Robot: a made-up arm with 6 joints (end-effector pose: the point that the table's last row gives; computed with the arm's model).
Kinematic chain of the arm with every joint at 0, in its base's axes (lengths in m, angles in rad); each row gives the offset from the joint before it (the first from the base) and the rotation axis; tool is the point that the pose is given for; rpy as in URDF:
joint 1: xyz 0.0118 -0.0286 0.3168 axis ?
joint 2: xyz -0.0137 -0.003 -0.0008 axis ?
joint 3: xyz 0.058 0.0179 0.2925 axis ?
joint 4: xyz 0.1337 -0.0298 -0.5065 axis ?
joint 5: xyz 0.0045 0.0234 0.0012 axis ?
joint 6: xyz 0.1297 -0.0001 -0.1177 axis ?
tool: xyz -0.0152 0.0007 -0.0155 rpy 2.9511 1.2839 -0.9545
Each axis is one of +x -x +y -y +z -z.
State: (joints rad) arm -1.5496 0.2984 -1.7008 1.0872 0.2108 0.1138
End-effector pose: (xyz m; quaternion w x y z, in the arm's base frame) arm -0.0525 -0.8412 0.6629 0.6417 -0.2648 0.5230 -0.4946
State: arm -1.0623 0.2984 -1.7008 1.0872 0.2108 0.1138
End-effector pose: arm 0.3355 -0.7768 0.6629 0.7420 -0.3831 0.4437 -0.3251
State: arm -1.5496 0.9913 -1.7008 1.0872 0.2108 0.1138
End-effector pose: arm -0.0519 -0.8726 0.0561 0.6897 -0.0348 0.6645 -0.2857
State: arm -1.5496 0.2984 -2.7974 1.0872 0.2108 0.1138
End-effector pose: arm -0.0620 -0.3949 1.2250 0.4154 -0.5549 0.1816 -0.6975
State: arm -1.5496 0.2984 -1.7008 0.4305 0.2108 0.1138
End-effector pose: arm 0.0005 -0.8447 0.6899 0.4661 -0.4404 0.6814 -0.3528
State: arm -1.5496 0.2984 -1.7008 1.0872 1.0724 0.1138
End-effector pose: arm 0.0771 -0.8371 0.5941 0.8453 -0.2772 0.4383 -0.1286
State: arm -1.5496 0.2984 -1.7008 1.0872 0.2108 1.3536
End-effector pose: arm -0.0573 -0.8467 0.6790 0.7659 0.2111 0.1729 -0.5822
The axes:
joint 1: +z
joint 2: +y
joint 3: +y
joint 4: -z
joint 5: +y
joint 6: -z

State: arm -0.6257 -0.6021 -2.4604 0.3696 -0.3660 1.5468
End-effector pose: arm -0.3320 0.1684 1.1957 0.6050 -0.2836 -0.6073 -0.4298
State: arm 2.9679 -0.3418 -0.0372 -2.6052 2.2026 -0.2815
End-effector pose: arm -0.3481 0.1556 0.2286 0.1734 0.4128 0.1383 0.8834
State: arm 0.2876 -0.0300 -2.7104 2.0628 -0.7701 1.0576
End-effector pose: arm 0.2250 -0.1697 1.1153 0.7992 0.5311 -0.2698 0.0798
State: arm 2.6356 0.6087 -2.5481 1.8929 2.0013 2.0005
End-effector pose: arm -0.6289 0.1685 0.9382 0.7301 0.2924 -0.1946 -0.5862
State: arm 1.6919 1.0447 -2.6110 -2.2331 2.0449 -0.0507
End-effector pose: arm 0.0724 0.8005 0.6279 0.3326 0.8388 -0.2585 0.3448
